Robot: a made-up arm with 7 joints.
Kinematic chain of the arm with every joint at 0, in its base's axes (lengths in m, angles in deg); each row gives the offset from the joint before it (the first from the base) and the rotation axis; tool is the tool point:
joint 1: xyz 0 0.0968 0 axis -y
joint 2: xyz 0 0.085 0 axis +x
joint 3: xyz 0 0 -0.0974 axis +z
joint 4: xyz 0 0 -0.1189 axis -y
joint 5: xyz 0 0 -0.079 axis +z
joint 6: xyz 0 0 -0.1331 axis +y
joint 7: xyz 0 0 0 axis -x
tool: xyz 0 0 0
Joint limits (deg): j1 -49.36..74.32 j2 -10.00..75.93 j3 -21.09..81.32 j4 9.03..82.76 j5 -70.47..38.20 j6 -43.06..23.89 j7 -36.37..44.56
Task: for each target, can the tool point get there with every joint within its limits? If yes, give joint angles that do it. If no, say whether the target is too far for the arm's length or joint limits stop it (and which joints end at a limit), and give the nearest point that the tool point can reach.
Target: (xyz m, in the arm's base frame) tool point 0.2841 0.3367 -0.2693
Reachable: yes | joints 41.47 12.18 63.48 21.38 27.87 0.41 17.36
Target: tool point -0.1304 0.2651 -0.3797
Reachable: yes | joints -33.99 4.18 27.76 33.70 -31.34 -29.75 26.93
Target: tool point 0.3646 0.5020 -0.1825
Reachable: no: too far | nearest point 0.3004 0.4456 -0.1503 | short by 0.091 m
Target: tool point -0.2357 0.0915 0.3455
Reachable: no: joint limits stop it (at a limit: joint 1, joint 2, joint 4) | nearest point -0.0481 0.4550 0.1625 | short by 0.448 m
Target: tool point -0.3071 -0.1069 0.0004
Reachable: no: joint limits stop it (at a limit: joint 1, joint 2, joint 3, joint 4) | nearest point -0.2964 0.0961 -0.2953 | short by 0.359 m
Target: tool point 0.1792 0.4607 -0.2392
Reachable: yes | joints 17.95 34.08 36.86 34.76 -15.99 -33.07 29.52
